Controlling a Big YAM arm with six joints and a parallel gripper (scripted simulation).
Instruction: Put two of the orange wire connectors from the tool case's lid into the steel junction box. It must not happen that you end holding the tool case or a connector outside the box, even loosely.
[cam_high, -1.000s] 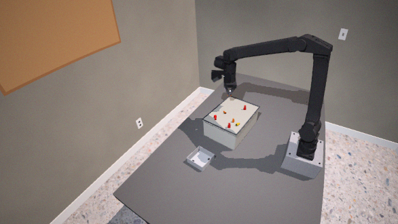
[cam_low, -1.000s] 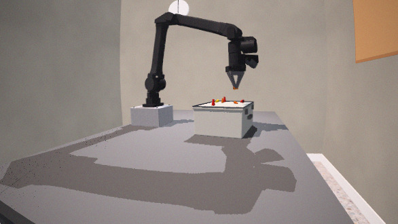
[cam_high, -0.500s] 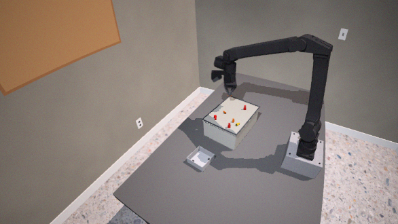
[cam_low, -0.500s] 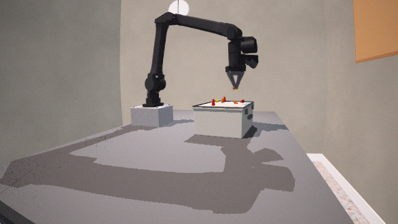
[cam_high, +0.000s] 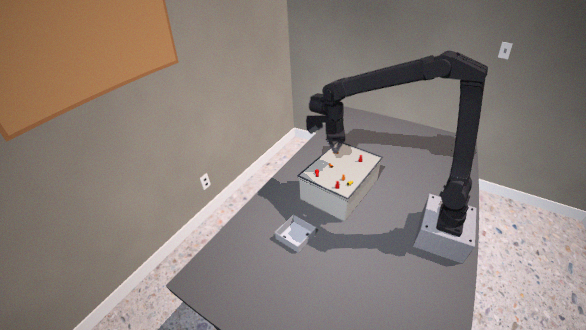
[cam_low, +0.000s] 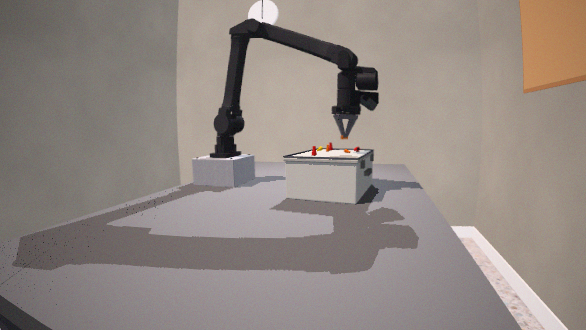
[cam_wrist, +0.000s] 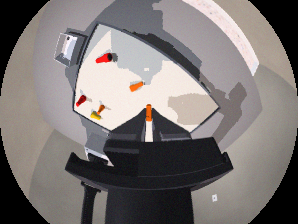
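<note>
Now: hand 310 mm to the right of the steel junction box and 180 mm above it. Also, from my hand: tool case (30 mm behind, 10 mm to the left, 90 mm below).
</note>
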